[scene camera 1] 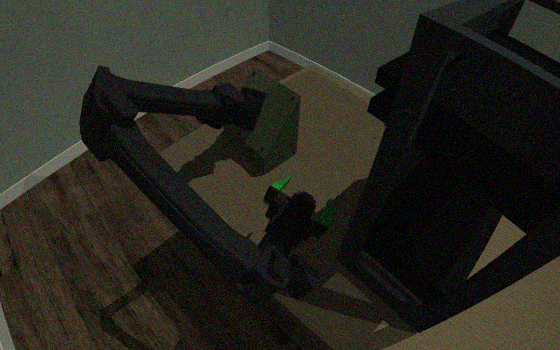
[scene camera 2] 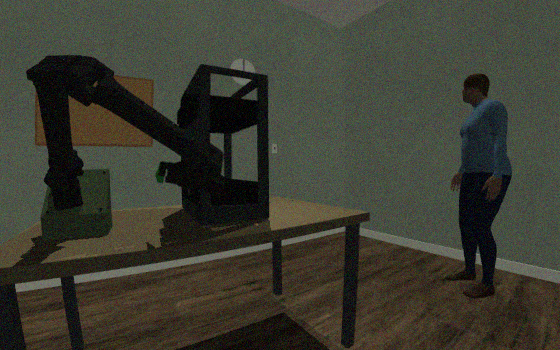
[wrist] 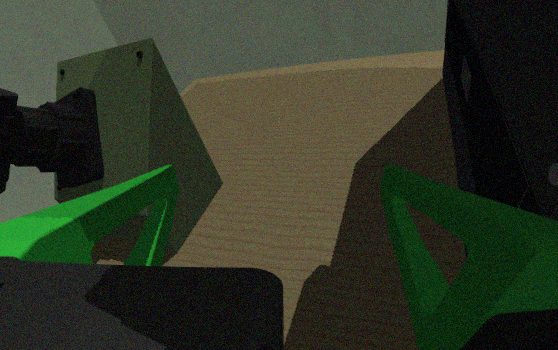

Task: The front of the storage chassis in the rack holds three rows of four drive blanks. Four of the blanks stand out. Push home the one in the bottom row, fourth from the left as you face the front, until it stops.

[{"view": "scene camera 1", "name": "my gripper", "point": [310,188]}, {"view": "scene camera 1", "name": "rack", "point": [464,109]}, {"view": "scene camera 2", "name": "rack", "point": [200,114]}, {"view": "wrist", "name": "my gripper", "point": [279,176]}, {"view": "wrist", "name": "rack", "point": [492,72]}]
